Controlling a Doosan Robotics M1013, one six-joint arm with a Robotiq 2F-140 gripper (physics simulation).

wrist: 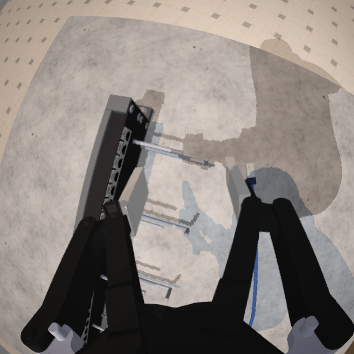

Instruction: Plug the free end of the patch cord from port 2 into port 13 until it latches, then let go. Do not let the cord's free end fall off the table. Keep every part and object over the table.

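Places are measured from the arm's base along level axes (x right, y back, z down), in metres.
Where they show: gripper, fingertip midpoint: [184,175].
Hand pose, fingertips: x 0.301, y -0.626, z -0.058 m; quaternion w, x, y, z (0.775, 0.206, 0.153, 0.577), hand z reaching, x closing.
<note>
Things, the pixels of their top centre, and the offset from my fingertips. "pt": a spot on its surface instead. Level surfaces: height alone.
- pale plug, top centre: [250,169] dx +0.032, dy +0.083, dz +0.125 m
- blue boot, top centre: [251,180] dx +0.016, dy +0.088, dz +0.129 m
- blue cord, surface spot: [256,280] pt dx -0.136, dy +0.132, dz +0.130 m
- grey table top, surface height: dz +0.136 m
My gripper [184,175] is open, with a wide gap and no object between its fingertips. The dark panel [96,160] with its row of ports [119,159] stands on the left; the left finger overlaps its front side in this view, and the lower ports are partly hidden. The patch cord's free end, a pale plug [250,170] with a blue boot [251,181], shows just outside the right fingertip. The blue cord [256,280] runs down behind the right finger. I cannot read port numbers, so ports 2 and 13 cannot be told apart.
Thin metal bars stick out from the panel's front: a far one [172,152], a middle one [167,223] beyond the fingers, and a near one [156,283]. The grey table top [60,90] ends in a far edge, with tiled floor [210,14] beyond. Arm shadows fall at the right.
</note>
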